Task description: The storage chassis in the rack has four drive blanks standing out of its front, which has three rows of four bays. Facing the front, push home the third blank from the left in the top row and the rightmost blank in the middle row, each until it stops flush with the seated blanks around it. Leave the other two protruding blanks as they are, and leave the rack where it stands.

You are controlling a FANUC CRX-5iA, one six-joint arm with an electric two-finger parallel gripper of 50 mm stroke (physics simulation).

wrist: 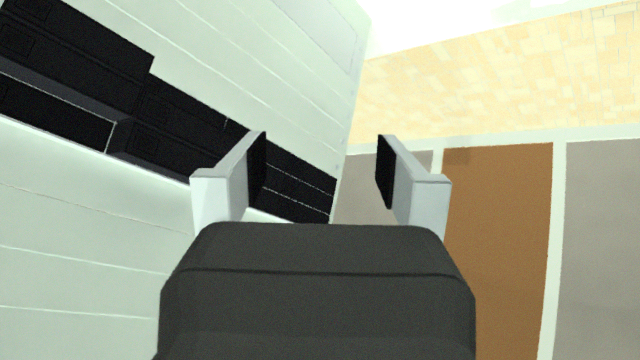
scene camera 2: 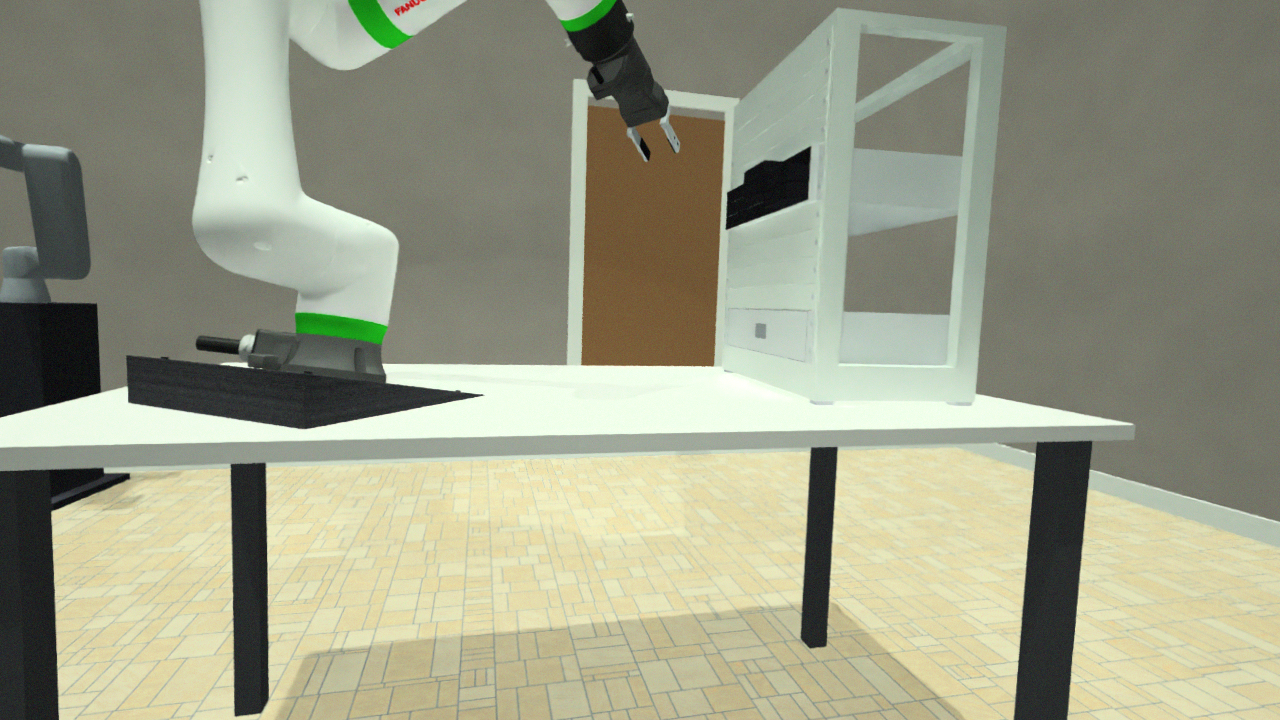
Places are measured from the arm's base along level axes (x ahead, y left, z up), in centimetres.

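Where they show: gripper, fingertip midpoint: (wrist: 321, 155) (scene camera 2: 662, 152).
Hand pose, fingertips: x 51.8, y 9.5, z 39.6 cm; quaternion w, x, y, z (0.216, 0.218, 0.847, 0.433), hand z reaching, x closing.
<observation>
After its pixels a point has its place.
The storage chassis (scene camera 2: 780, 186) @[x 70.4, y 0.4, z 33.2 cm] (wrist: 175, 111) @[x 70.1, y 11.8, z 34.4 cm] is the black band across the front of the white rack (scene camera 2: 834, 268) @[x 78.0, y -5.5, z 19.7 cm] (wrist: 75, 270) @[x 75.1, y 9.8, z 49.4 cm]. In the wrist view it runs slantwise from the upper left to behind the left finger, with stepped black blocks and a dark grey side face standing out at its left part. I cannot tell the individual protruding blanks or their bays reliably. My gripper (scene camera 2: 662, 155) @[x 51.8, y 9.5, z 39.6 cm] (wrist: 321, 155) @[x 51.8, y 9.5, z 39.6 cm] is open and empty. In the scene view it hangs in front of the rack, to the left of the chassis and a little higher, apart from it, its fingers pointing down and slightly right.
The rack stands at the right of the white table (scene camera 2: 581, 416) @[x 37.4, y -17.3, z -2.6 cm], with white panels above and below the chassis and a low panel (scene camera 2: 787, 333) @[x 75.2, y 6.1, z 8.6 cm] bearing a grey square. The arm's black base plate (scene camera 2: 223, 389) @[x -6.1, y -19.8, z 0.9 cm] is at the left. A brown door (scene camera 2: 651, 241) (wrist: 500, 200) is behind.
</observation>
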